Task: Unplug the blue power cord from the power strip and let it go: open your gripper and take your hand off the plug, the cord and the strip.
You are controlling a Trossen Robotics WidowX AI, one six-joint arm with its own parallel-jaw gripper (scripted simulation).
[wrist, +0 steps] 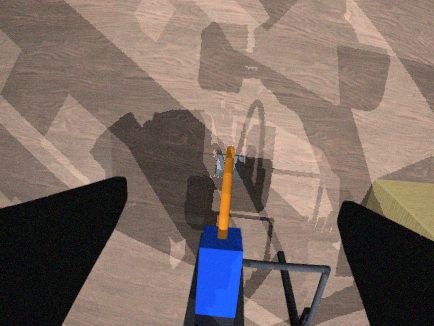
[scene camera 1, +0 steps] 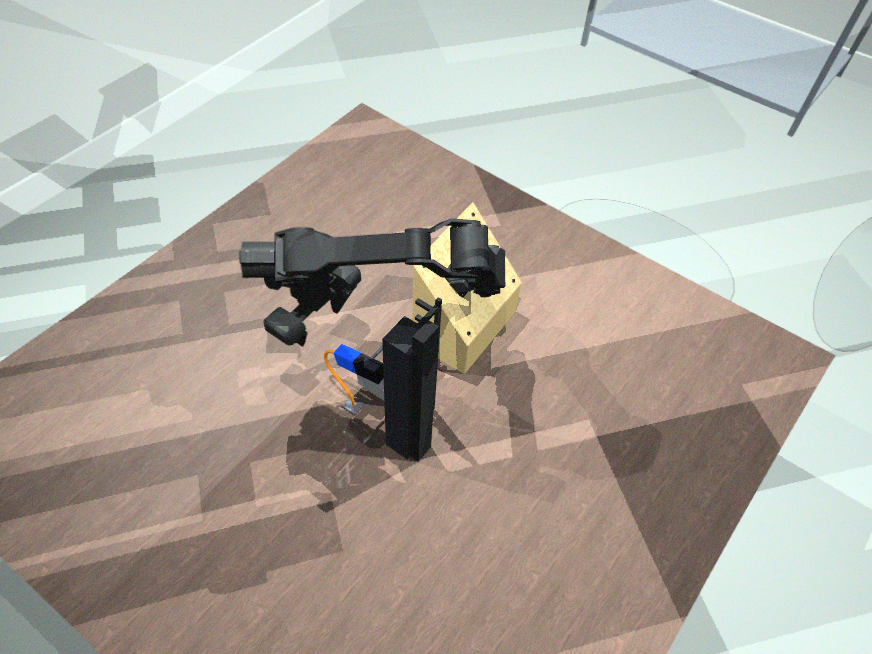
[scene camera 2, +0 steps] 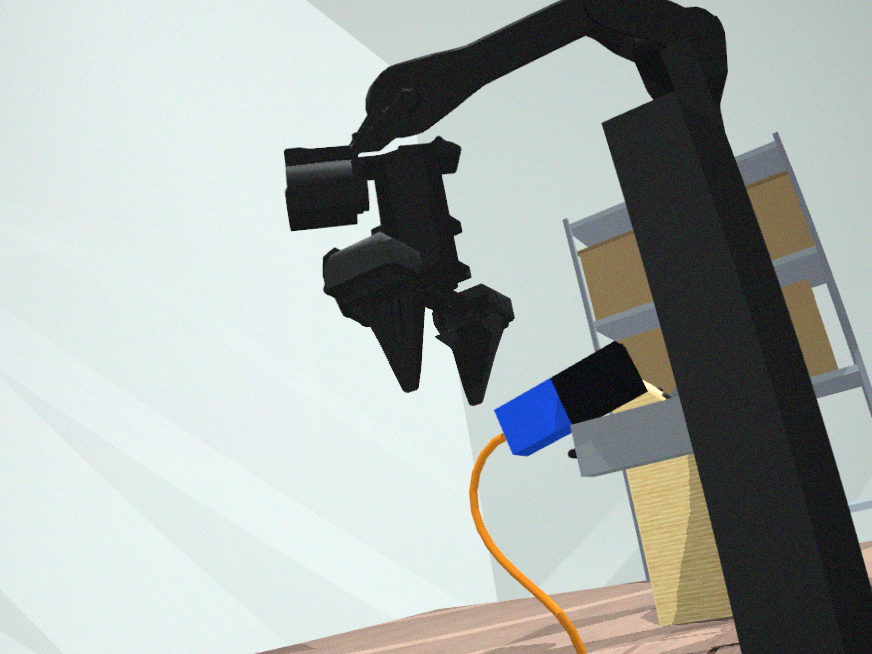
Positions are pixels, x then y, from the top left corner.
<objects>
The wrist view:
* my gripper: 234,200
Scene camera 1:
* my gripper: 318,328
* blue plug: 346,357
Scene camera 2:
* my gripper: 446,398
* blue plug: 608,379
</objects>
